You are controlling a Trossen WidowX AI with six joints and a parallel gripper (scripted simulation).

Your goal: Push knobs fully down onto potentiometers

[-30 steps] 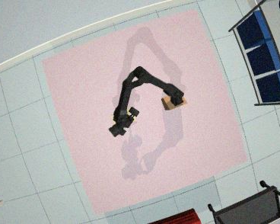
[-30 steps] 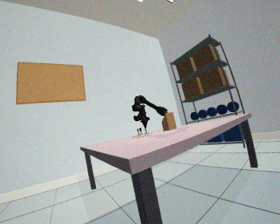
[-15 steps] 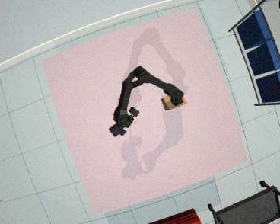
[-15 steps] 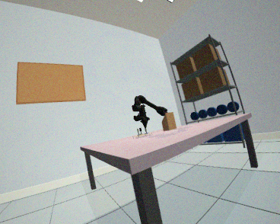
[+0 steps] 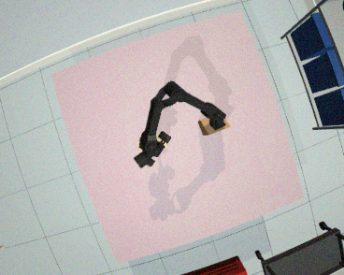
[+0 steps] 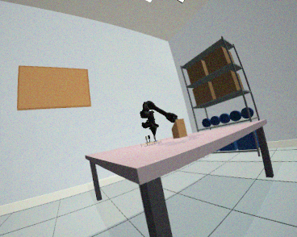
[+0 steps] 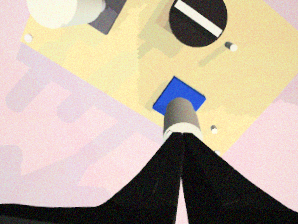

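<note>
My gripper tip is now 10 mm above the potentiometer knob. The rest, counted from my gripper tip: tan potentiometer: 20 mm ahead, 50 mm to the right, 20 mm below.
</note>
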